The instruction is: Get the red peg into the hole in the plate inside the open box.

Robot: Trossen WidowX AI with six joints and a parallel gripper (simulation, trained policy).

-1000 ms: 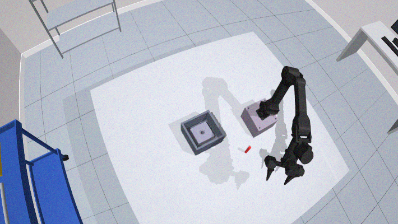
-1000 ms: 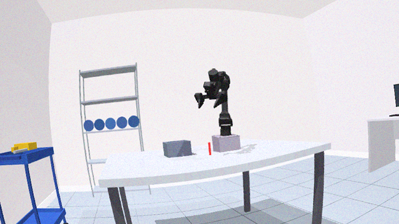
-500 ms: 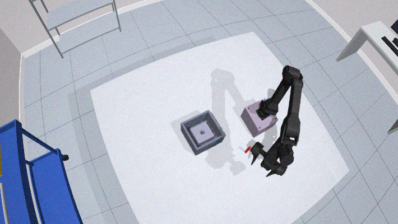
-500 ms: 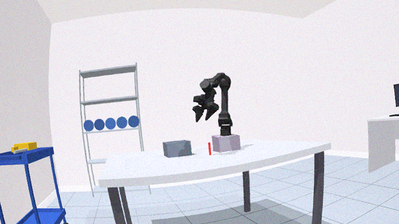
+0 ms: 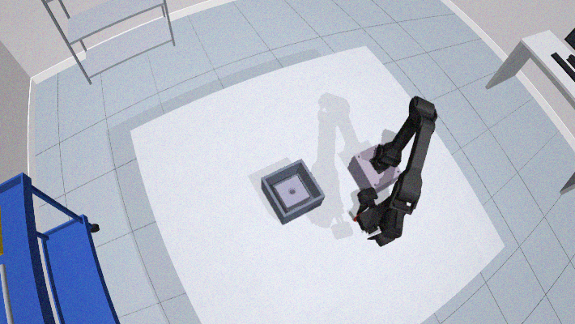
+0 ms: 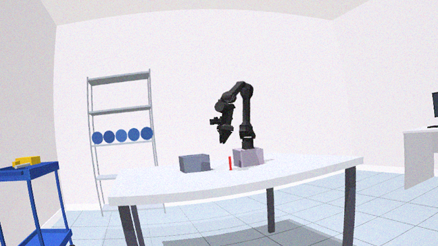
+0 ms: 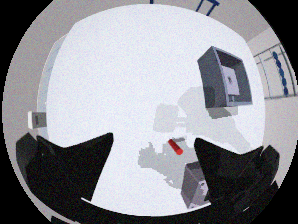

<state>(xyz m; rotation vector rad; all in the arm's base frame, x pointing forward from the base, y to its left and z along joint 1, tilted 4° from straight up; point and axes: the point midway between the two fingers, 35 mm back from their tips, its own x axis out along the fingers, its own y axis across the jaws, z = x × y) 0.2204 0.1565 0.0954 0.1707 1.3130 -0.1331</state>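
Right now my gripper tip is 120 mm above the red peg, 60 mm past it and 50 mm to the left of it. Also, from my gripper tip: plate (250 mm to the right, 110 mm below, 100 mm ahead); grey box (250 mm to the right, 130 mm below, 100 mm ahead).
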